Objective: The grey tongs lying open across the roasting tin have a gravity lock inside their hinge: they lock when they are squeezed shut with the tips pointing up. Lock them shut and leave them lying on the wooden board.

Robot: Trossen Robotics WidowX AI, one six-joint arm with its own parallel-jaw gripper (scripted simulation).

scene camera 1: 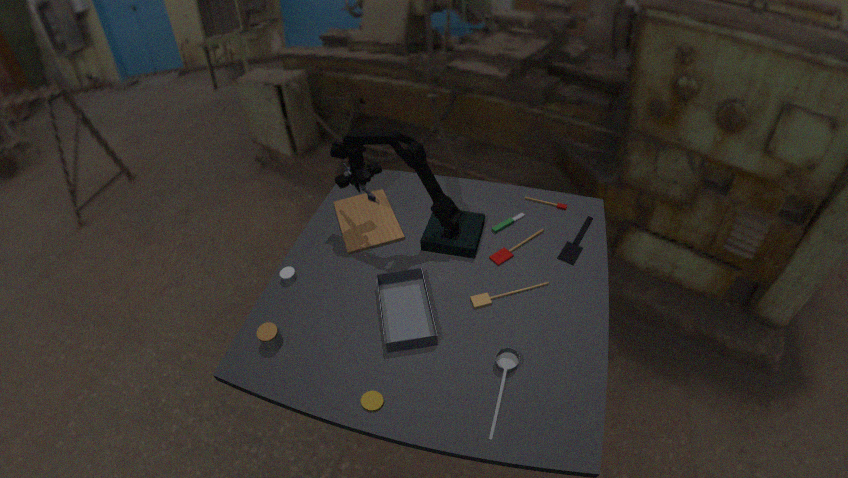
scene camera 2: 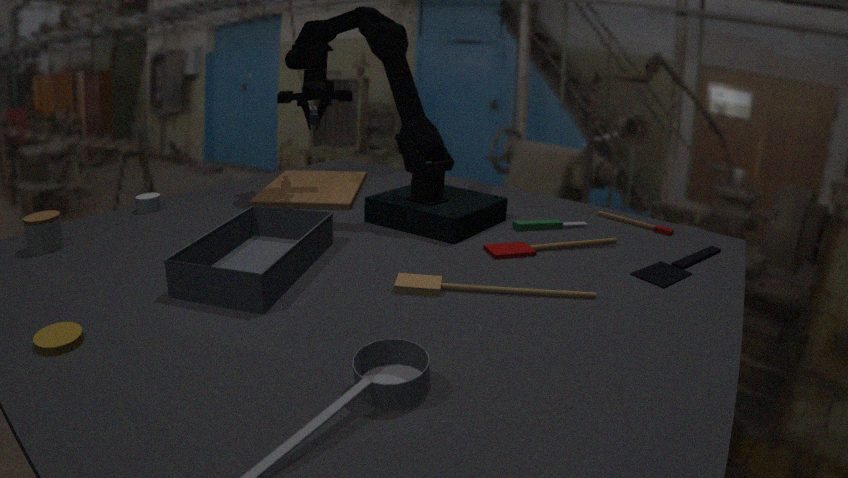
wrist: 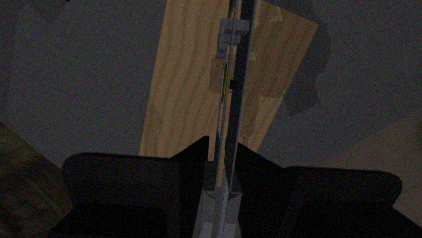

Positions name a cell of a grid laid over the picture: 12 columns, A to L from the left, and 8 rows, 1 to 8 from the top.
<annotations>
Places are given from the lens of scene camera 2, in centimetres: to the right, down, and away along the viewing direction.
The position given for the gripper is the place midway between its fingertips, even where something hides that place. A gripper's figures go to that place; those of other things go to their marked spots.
gripper (scene camera 2: E3): -28, -27, 130
black spatula (scene camera 2: J5): 42, 6, 87
yellow disc (scene camera 2: A6): -45, 12, 54
wooden board (scene camera 2: E4): -24, -12, 128
roasting tin (scene camera 2: D5): -29, 4, 84
The marked spots on the roasting tin and the yellow disc are 35 cm apart.
</annotations>
